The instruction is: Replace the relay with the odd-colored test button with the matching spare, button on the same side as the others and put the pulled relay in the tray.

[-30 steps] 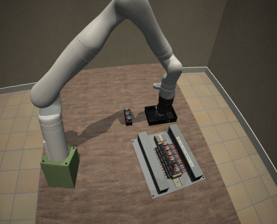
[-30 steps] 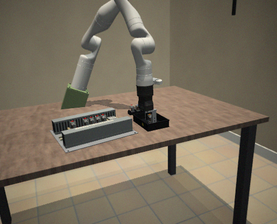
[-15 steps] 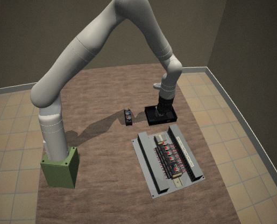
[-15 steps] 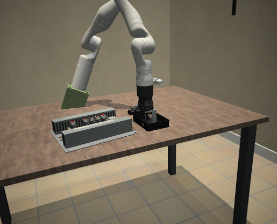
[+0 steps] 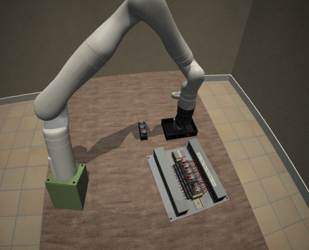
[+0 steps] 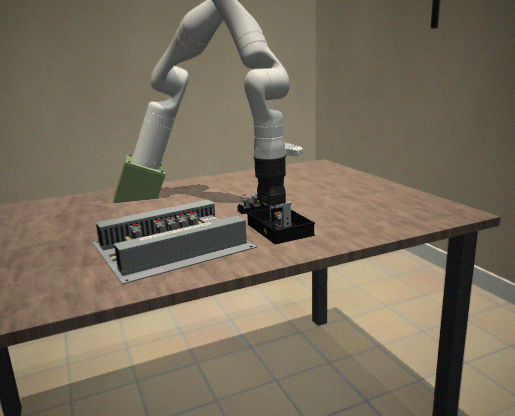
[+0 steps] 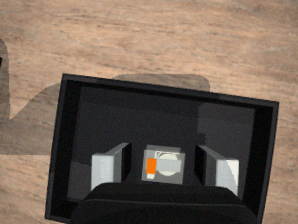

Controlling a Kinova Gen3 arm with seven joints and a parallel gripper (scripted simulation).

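The black tray is 2 cm below my hand.
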